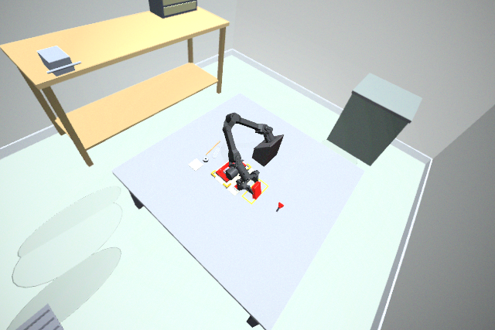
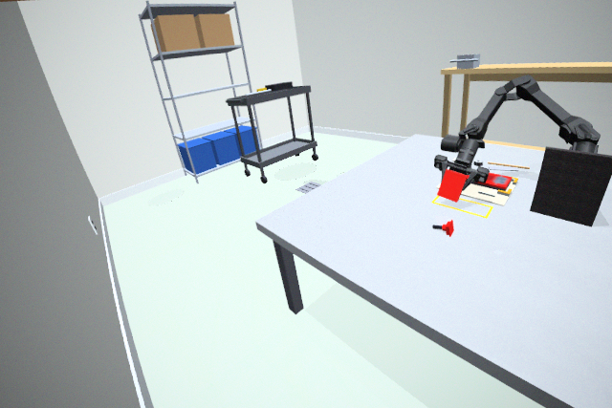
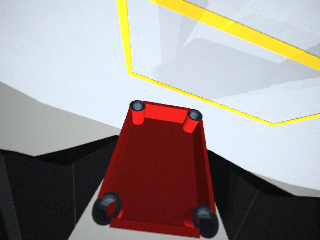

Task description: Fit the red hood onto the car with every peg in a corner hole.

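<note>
The red hood is 1 cm above my gripper tip. The rest, counted from my gripper tip: wheel: 2 cm ahead, 44 cm to the right, 6 cm below; then grey engine block: 24 cm to the right, 5 cm below; then grey holder: 3 cm ahead, 12 cm to the right, 4 cm below.
</note>
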